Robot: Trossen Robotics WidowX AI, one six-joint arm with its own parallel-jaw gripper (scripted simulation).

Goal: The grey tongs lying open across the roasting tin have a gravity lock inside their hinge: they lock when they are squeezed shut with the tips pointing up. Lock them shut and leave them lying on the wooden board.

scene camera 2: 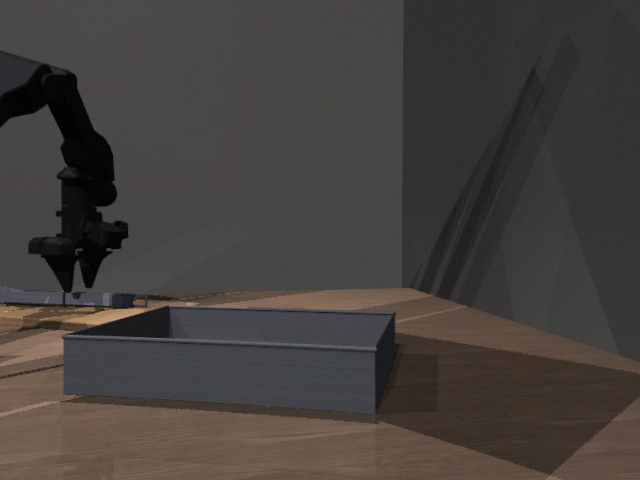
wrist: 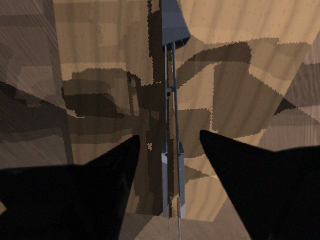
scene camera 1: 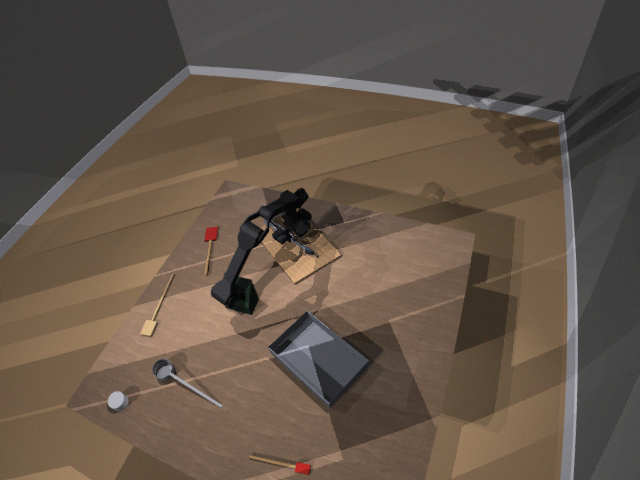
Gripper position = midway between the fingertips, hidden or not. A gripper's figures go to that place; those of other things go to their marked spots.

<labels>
The gripper (scene camera 2: 78, 290) is 1.10 m from the lens. A grey roasting tin (scene camera 2: 336, 360) is 0.47 m from the lens.
</labels>
